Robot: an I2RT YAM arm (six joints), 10 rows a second.
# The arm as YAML. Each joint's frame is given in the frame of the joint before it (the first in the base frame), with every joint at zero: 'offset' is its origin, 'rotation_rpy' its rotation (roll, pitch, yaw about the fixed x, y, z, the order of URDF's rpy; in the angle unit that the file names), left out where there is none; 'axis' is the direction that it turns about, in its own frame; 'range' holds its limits. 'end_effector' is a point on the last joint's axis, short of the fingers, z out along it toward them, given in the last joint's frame.
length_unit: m
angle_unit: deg
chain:
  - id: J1
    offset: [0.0, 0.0, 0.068]
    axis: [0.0, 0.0, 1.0]
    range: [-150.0, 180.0]
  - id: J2
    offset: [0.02, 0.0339, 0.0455]
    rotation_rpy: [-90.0, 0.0, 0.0]
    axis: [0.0, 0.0, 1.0]
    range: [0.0, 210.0]
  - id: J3
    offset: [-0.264, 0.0, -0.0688]
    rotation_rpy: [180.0, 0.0, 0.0]
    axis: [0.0, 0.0, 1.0]
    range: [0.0, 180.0]
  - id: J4
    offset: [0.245, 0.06, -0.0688]
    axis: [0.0, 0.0, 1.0]
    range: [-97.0, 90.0]
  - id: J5
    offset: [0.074, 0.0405, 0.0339]
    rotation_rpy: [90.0, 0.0, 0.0]
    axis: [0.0, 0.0, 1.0]
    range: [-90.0, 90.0]
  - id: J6
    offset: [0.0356, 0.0, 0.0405]
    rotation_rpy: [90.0, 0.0, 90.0]
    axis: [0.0, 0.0, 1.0]
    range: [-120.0, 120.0]
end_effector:
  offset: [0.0, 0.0, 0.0]
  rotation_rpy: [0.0, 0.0, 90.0]
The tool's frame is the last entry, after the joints.
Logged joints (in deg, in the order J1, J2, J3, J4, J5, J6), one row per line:
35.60 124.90 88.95 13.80 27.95 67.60
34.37 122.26 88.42 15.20 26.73 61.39
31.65 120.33 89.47 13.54 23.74 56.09
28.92 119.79 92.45 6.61 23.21 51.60
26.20 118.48 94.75 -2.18 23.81 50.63
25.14 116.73 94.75 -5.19 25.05 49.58
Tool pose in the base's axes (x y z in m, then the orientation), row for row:
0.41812 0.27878 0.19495 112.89 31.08 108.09
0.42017 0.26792 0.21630 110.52 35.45 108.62
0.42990 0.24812 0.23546 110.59 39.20 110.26
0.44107 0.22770 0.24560 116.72 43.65 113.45
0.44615 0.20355 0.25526 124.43 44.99 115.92
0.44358 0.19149 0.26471 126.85 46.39 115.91
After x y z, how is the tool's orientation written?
As angles about the fixed x, y, z axes (roll, pitch, yaw), in degrees.
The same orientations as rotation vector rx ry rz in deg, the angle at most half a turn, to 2 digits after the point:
48.85 102.40 41.69
43.38 101.24 40.51
39.08 101.72 38.58
36.98 104.93 31.91
38.88 108.39 25.53
39.45 108.71 22.24

